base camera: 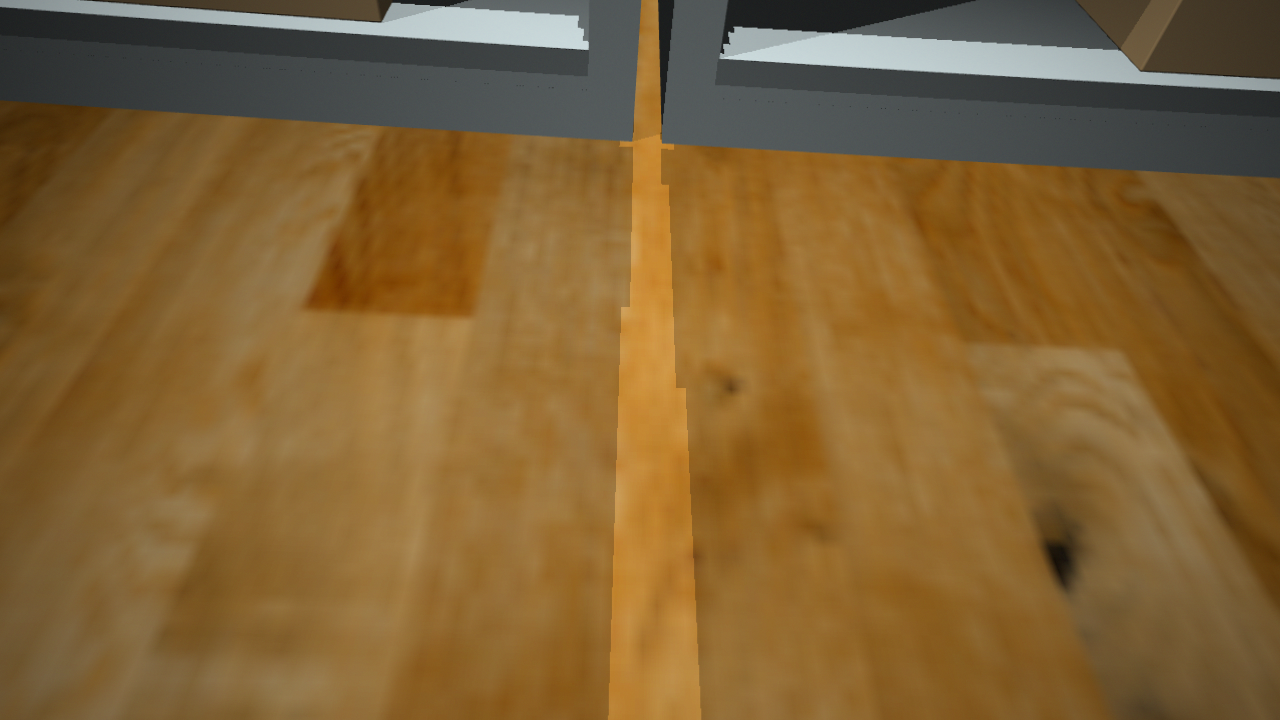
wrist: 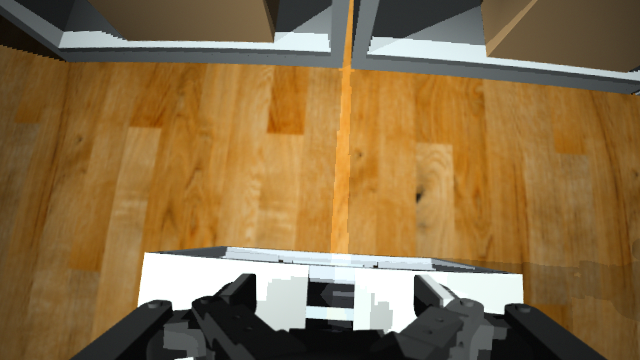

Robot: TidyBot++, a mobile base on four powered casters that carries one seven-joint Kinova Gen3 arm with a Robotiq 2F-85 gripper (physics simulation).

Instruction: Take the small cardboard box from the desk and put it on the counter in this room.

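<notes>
My gripper [wrist: 334,292] is open, with nothing between its black fingers at the bottom of the wrist view. It hangs over the white top of my own base [wrist: 175,272]. The small cardboard box, the desk and the counter cannot be made out in either view. The gripper does not show in the base camera view.
Two grey-framed units, a left one [base camera: 295,102] [wrist: 200,56] and a right one [base camera: 984,134] [wrist: 500,74], stand ahead with a narrow gap between them. Brown boxes, one at left [base camera: 340,7] [wrist: 200,20] and one at right [base camera: 1217,35] [wrist: 575,30], sit inside. Wooden floor [base camera: 358,447] [wrist: 225,175] lies before them.
</notes>
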